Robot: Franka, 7 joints.
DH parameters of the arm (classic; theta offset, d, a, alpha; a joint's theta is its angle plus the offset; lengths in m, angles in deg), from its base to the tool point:
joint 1: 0 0.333 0 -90
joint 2: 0 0 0 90
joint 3: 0 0.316 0.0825 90
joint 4: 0 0 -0.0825 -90
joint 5: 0 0.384 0 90
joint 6: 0 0 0.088 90
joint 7: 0 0.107 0 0
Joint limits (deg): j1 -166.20..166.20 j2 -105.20..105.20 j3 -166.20..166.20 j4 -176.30..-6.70 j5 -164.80..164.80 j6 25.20..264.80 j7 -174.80..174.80
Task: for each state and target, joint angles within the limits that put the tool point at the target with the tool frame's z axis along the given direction. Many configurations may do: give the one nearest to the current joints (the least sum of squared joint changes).
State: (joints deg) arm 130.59 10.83 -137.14 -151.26 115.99 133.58 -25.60
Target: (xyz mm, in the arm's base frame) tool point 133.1 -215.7 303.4 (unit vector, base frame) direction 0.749 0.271 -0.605
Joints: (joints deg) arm 96.14 43.29 -166.20 -176.19 67.16 106.64 -25.60
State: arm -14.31 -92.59 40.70 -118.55 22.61 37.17 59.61
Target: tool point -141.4 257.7 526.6 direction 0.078 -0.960 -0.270
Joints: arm 6.19 -99.19 61.45 -126.17 -23.92 34.48 59.61
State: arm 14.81 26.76 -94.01 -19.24 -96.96 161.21 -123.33
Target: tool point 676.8 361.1 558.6 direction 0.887 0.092 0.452
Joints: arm 67.34 62.00 -86.69 -58.98 -113.83 164.55 -123.33
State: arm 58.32 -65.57 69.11 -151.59 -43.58 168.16 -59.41
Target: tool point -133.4 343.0 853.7 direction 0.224 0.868 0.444
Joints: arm 30.52 -53.35 33.17 -117.28 -29.85 194.99 -59.41
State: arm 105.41 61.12 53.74 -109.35 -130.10 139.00 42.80
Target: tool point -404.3 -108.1 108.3 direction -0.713 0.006 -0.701
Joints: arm 118.69 56.00 60.96 -144.41 -151.36 128.35 42.80
